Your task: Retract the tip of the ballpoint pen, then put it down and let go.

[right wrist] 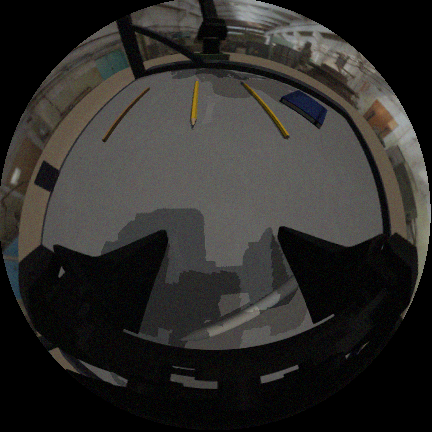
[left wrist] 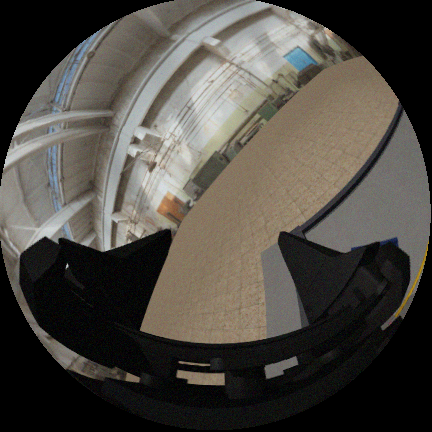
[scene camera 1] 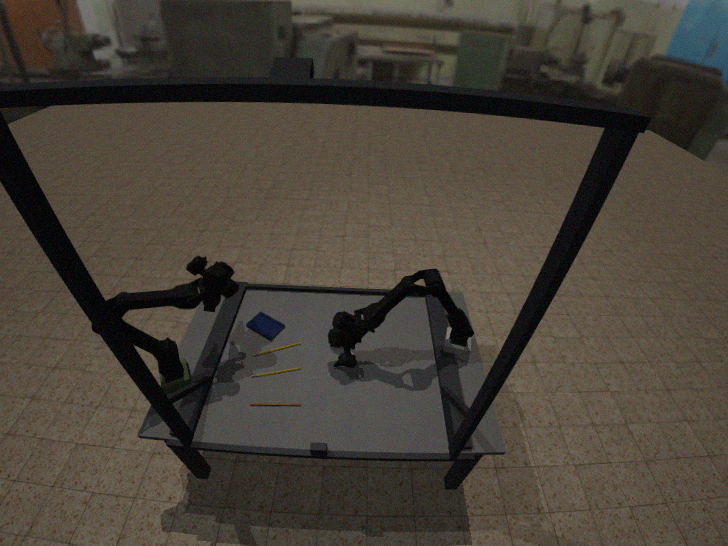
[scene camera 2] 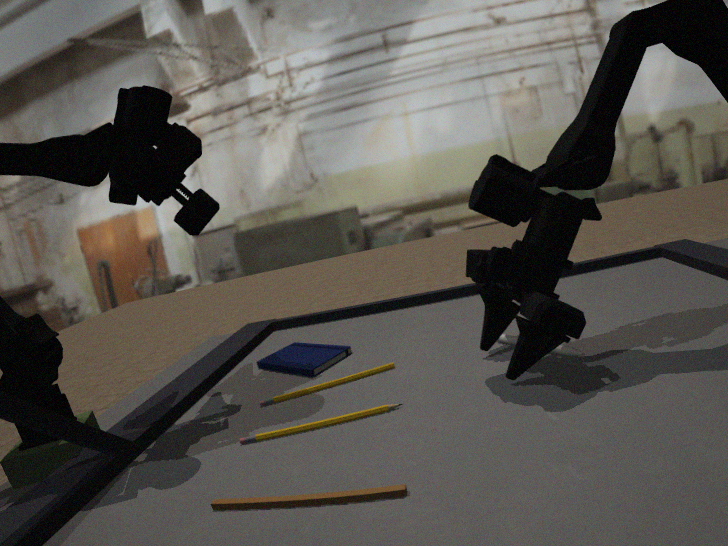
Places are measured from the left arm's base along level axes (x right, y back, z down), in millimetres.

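Pixels of known places: left gripper, between the fingertips: [left wrist: 226, 236] [scene camera 2: 179, 190]; right gripper, between the fingertips: [right wrist: 223, 234] [scene camera 1: 332, 356] [scene camera 2: 495, 363]; left arm's base, origin of its link: [right wrist: 210, 52] [scene camera 1: 173, 373]; right arm's base, origin of its link: [scene camera 1: 458, 338].
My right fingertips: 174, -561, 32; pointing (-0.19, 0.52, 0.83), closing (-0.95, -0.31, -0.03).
Ahead of a thing's pixels: the offset from my right fingertips to its top centre, as dx, dy, dz. Level surfaces: height alone.
A slim whitish-grey ballpoint pen {-3, -72, -5} [right wrist: 245, 315] lies slanted on the grey table top {dz +8} [scene camera 1: 376, 423] [scene camera 2: 558, 481], below my right gripper. Its tapered end points to the lower left in the right wrist view; its other end is hidden behind a finger. Whether the writing tip is out cannot be told. My right gripper [scene camera 1: 339, 355] [scene camera 2: 497, 363] [right wrist: 223, 234] is open and empty, pointing down close over the pen, its fingers to either side. My left gripper [scene camera 1: 202, 283] [left wrist: 226, 236] is open and empty, raised high above the table's left edge.
A blue notebook {-271, +180, -3} [scene camera 1: 265, 325] [scene camera 2: 302, 358] [right wrist: 305, 106] lies at the back left. Nearer the front are a yellow pencil {-135, +177, +2} [scene camera 1: 276, 349] [scene camera 2: 329, 384], another yellow pencil {-34, +215, +0} [scene camera 1: 276, 373] [scene camera 2: 323, 423] and an orange-brown stick {+87, +265, +2} [scene camera 1: 275, 404] [scene camera 2: 308, 497]. Dark frame posts stand at the table's sides.
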